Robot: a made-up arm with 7 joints. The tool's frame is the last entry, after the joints. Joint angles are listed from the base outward. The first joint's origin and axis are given. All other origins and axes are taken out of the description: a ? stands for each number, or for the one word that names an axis. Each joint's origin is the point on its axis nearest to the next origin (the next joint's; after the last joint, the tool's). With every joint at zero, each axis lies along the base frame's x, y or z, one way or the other. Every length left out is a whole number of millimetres.
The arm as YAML. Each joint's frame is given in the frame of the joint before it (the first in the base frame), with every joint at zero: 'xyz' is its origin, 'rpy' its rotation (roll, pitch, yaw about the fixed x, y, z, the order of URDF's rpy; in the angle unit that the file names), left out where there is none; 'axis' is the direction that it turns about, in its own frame. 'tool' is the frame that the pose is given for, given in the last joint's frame.
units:
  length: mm
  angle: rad
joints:
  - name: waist
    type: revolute
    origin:
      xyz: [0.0, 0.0, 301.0]
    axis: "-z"
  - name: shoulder
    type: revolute
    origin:
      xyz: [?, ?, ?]
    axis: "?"
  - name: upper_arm
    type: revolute
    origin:
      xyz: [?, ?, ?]
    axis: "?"
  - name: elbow
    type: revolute
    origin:
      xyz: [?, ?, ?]
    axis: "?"
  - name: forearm
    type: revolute
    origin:
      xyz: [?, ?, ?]
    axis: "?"
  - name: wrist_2
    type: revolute
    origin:
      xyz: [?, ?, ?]
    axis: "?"
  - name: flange
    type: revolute
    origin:
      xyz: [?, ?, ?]
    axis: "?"
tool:
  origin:
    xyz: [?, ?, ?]
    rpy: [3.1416, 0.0, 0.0]
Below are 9 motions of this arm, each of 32 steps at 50 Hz.
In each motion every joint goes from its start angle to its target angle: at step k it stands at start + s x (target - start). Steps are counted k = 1, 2, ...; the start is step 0. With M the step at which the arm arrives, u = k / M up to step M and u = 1 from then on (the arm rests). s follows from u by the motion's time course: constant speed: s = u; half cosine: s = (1 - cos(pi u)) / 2; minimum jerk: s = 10 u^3 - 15 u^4 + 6 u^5.
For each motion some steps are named. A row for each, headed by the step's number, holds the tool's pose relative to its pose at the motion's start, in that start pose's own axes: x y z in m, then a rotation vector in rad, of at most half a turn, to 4 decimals.
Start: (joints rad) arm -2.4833 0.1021 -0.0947 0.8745 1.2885 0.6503 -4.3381
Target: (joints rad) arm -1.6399 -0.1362 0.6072 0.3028 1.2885 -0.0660 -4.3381
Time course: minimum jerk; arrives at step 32
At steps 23, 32:
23: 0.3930 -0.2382 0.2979 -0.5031 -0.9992 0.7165
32: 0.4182 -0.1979 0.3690 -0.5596 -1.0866 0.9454

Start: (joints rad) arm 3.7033 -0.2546 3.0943 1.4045 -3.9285 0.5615 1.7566
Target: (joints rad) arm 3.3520 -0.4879 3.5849 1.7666 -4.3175 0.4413 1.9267
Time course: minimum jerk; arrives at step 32
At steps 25, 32:
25: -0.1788 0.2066 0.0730 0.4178 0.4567 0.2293
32: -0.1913 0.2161 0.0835 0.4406 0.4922 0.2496

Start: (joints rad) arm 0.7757 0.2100 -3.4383 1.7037 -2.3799 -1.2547 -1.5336
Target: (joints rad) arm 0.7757 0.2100 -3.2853 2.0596 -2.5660 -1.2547 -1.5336
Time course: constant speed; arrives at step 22
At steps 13, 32:
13: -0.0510 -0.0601 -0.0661 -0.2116 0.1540 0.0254
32: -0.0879 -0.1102 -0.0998 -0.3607 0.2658 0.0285

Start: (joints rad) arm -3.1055 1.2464 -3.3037 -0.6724 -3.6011 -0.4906 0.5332
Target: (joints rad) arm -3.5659 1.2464 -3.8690 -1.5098 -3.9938 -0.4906 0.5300
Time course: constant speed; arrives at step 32
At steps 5, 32:
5: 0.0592 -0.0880 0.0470 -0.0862 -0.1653 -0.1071
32: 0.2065 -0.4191 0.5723 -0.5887 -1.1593 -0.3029

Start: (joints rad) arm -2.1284 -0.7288 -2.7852 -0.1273 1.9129 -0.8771 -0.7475
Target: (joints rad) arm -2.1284 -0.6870 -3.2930 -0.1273 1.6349 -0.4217 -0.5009
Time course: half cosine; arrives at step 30
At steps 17, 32:
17: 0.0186 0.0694 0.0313 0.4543 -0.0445 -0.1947
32: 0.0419 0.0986 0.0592 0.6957 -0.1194 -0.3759

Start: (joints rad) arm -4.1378 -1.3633 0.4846 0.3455 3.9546 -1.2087 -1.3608
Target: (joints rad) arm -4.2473 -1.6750 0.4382 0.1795 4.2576 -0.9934 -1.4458
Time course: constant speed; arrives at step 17
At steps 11, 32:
11: 0.2165 -0.0709 0.0331 0.1427 -0.2540 -0.2665
32: 0.3262 -0.1375 0.0571 0.1936 -0.4088 -0.4001

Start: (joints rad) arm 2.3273 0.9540 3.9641 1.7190 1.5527 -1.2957 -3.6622
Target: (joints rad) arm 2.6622 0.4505 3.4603 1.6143 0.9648 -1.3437 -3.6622
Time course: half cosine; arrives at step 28
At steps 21, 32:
21: -0.0517 0.0850 -0.2575 0.0554 -0.1525 -0.2028
32: -0.0776 0.1051 -0.2878 0.0406 -0.1665 -0.2653

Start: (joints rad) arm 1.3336 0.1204 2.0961 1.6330 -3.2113 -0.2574 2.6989
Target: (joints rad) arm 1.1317 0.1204 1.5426 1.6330 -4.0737 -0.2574 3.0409
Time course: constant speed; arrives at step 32
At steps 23, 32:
23: 0.1397 -0.2296 0.0758 -0.5506 -0.3788 -0.1895
32: 0.1933 -0.2979 0.1433 -0.7314 -0.5624 -0.2612

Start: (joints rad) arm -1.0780 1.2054 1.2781 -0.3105 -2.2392 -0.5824 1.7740
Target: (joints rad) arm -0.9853 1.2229 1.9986 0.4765 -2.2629 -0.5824 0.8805
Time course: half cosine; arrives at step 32
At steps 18, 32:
18: 0.1739 0.1565 -0.0282 0.2924 -0.0950 0.0724
32: 0.1861 0.3200 -0.0190 0.5428 0.0291 0.1014

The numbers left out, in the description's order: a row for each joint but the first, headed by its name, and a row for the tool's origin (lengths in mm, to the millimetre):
shoulder: xyz 0.0 -12.0 0.0, axis +y
upper_arm: xyz 0.0 0.0 476.0, axis -z
elbow: xyz 0.0 -15.0 0.0, axis +y
forearm: xyz 0.0 0.0 369.0, axis -z
wrist_2: xyz 0.0 0.0 0.0, axis +y
flange: xyz 0.0 0.0 127.0, axis -z
tool: xyz 0.0 0.0 0.0

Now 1 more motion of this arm.
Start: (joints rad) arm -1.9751 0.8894 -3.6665 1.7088 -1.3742 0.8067 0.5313
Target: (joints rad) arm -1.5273 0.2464 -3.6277 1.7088 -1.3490 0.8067 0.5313
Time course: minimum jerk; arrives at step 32
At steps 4, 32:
4: -0.0019 0.0070 -0.0028 0.0084 -0.0018 -0.0095
32: -0.0160 0.4696 0.0048 0.4943 0.0065 -0.6220

